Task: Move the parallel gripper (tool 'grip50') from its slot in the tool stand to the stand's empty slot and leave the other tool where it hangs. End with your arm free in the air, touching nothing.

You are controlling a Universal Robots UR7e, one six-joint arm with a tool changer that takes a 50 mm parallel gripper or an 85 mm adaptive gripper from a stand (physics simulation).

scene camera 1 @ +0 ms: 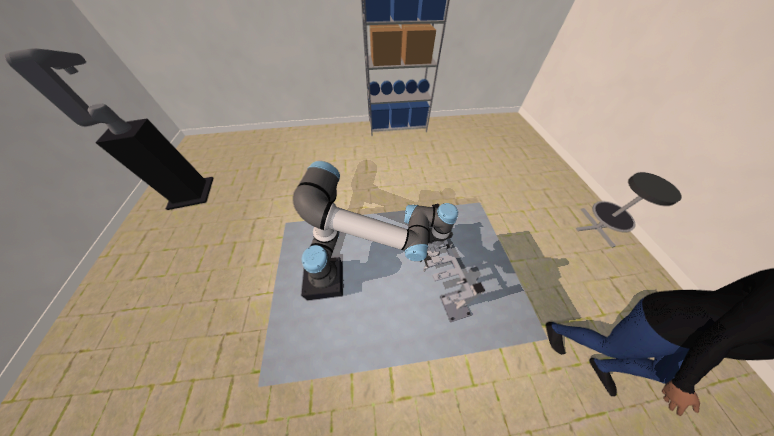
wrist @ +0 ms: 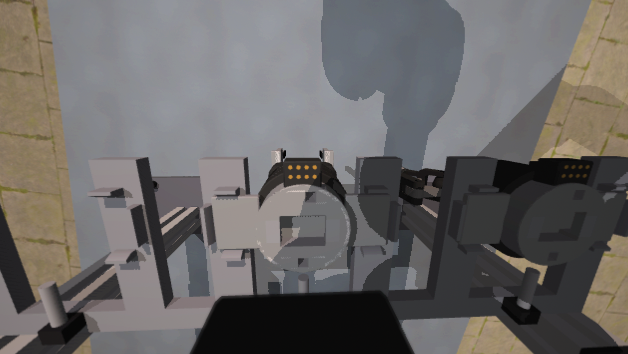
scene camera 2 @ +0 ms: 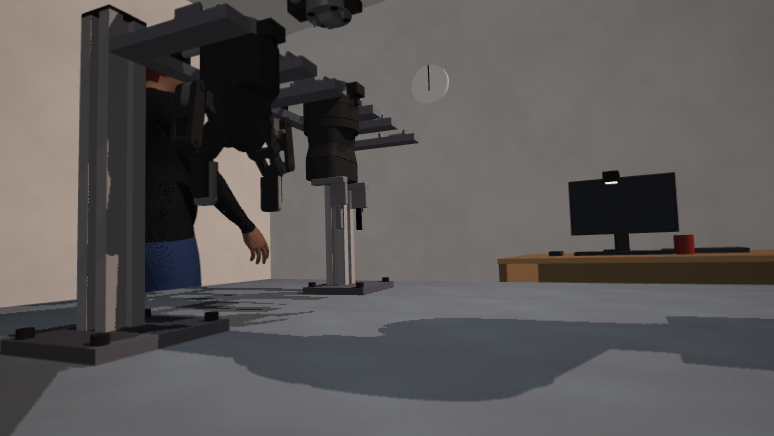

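Pixels of known places: hand at its tool point: (scene camera 2: 329, 17); arm's base at its link origin: (scene camera 1: 323, 274).
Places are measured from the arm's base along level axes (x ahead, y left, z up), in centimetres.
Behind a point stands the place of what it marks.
Note:
The parallel gripper (scene camera 2: 349, 217) (wrist: 302, 155) hangs upright in the middle slot of the tool stand (scene camera 1: 456, 312) @(y -36.8, x 65.4, z -8.3 cm) (scene camera 2: 93, 178) @(y 14.1, x 69.1, z 5.8 cm) (wrist: 185, 314) @(y -19.9, x 65.1, z 18.6 cm). Its fingers stand apart with nothing between them, and its round coupling face is uncovered. The adaptive gripper (scene camera 2: 239, 81) (wrist: 557, 225) hangs in the slot to its right in the wrist view. The slot at the left of the wrist view is empty; one of its fork arms (wrist: 114, 175) @(y -23.0, x 53.5, z 18.6 cm) shows there. The arm's bare flange (scene camera 2: 327, 16) @(y -9.1, x 56.5, z 29.9 cm) is above the parallel gripper and apart from it, carrying no tool. Small details are unclear in scene camera 1.
The robot base (scene camera 1: 322, 287) @(y -7.7, x -0.7, z 1.5 cm) stands on the grey mat (scene camera 1: 346, 346) @(y -36.5, x 5.6, z -9.6 cm). Upright pins (wrist: 52, 302) @(y -28.1, x 62.4, z 19.8 cm) (wrist: 528, 287) @(y 7.3, x 62.5, z 19.8 cm) rise from the stand's rear bar. A person (scene camera 1: 682, 319) (scene camera 2: 170, 200) is beside the mat. A stool (scene camera 1: 654, 188) and a shelf rack (scene camera 1: 369, 116) stand farther away.

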